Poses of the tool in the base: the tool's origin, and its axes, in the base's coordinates. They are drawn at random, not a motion.
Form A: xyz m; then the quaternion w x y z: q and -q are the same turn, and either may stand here.
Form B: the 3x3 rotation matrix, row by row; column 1 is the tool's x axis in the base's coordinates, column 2 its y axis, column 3 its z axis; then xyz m. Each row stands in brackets. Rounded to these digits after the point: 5 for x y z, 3 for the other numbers.
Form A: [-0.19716, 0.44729, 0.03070, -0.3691, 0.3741, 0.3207, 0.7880]
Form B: [[-0.448, 0.822, 0.353], [-0.342, -0.522, 0.782], [0.826, 0.229, 0.514]], [-0.19716, 0.44729, 0.03070]
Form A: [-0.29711, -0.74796, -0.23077, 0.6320, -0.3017, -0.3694, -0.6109]
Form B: [[-0.019, 0.995, -0.098], [-0.549, 0.072, 0.833], [0.835, 0.070, 0.545]], [-0.29711, -0.74796, -0.23077]
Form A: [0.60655, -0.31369, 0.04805, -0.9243, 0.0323, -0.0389, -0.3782]
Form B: [[0.711, -0.702, 0.047], [0.697, 0.712, 0.089], [-0.096, -0.030, 0.995]], [0.60655, -0.31369, 0.04805]
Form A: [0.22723, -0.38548, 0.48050, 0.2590, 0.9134, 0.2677, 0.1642]
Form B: [[0.803, 0.404, 0.439], [0.574, -0.723, -0.385], [0.161, 0.561, -0.812]], [0.22723, -0.38548, 0.48050]
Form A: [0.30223, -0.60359, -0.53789, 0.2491, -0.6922, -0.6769, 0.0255]
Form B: [[0.082, 0.924, -0.373], [0.950, 0.040, 0.310], [0.302, -0.379, -0.875]], [0.30223, -0.60359, -0.53789]
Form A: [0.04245, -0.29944, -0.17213, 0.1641, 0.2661, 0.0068, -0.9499]
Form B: [[-0.805, 0.315, -0.503], [-0.308, -0.946, -0.100], [-0.508, 0.074, 0.858]], [0.04245, -0.29944, -0.17213]
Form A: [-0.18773, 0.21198, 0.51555, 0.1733, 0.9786, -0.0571, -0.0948]
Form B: [[0.976, -0.079, -0.205], [-0.145, -0.933, -0.328], [-0.166, 0.350, -0.922]], [-0.18773, 0.21198, 0.51555]
